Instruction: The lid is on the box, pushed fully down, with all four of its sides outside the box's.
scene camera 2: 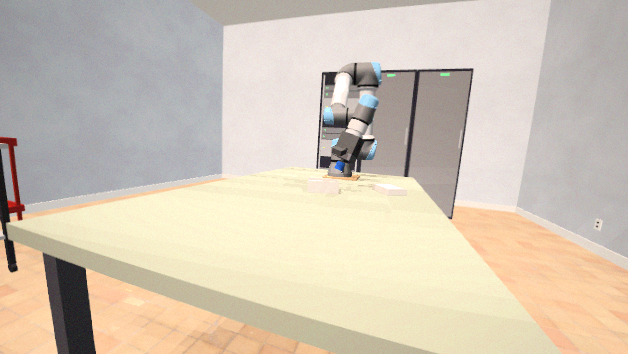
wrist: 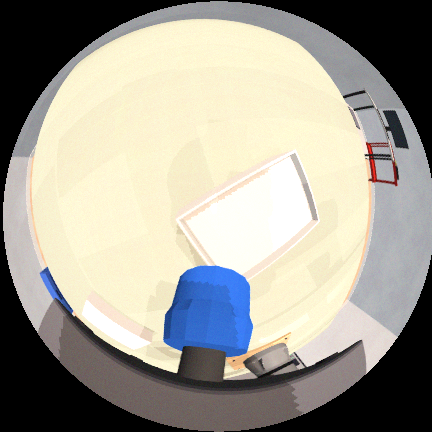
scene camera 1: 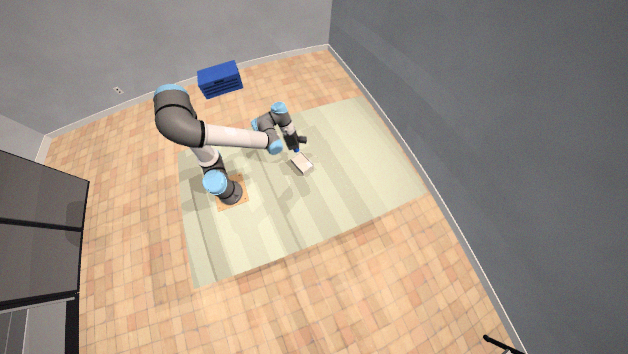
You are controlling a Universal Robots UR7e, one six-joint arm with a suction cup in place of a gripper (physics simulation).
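Where they show: end effector, tool point: (scene camera 2: 338,169) (wrist: 213,290) (scene camera 1: 296,150); arm's base, origin of the base link: (scene camera 2: 339,175) (wrist: 264,354) (scene camera 1: 231,193).
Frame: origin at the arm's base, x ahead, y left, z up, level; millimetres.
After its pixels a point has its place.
Note:
The box (scene camera 1: 302,164) @[x 469, y 76, z 31 mm] (scene camera 2: 323,186) @[x 507, y 112, z 19 mm] (wrist: 250,215) @[x 474, y 105, z 31 mm] is a pale, open-topped rectangular tray standing upright on the table. The lid (scene camera 2: 390,189) @[x 348, y 351, z 16 mm] (wrist: 112,327) @[x 297, y 325, z 18 mm] is a lower, pale rectangular piece lying on the table apart from the box, to its right in scene camera 2 and at the lower left in the wrist view. In scene camera 1 the lid does not show; the arm covers that area. My gripper, a blue suction cup (scene camera 1: 296,150) (scene camera 2: 339,166) (wrist: 212,300), is tilted and hangs above the table near one edge of the box. It holds nothing. In the wrist view it hides one box corner.
The pale green table (scene camera 1: 350,190) @[x 722, y -145, z -8 mm] (scene camera 2: 300,250) @[x 995, y 282, z -8 mm] (wrist: 125,125) @[x 587, y 230, z -8 mm] carries the arm's orange base plate (scene camera 1: 243,199) @[x 74, y -57, z -1 mm]. A blue crate (scene camera 1: 220,80) (wrist: 55,291) is on the floor by the wall. A red cart (scene camera 2: 14,175) (wrist: 372,165) and dark cabinets (scene camera 1: 45,200) (scene camera 2: 440,140) are beyond the table.

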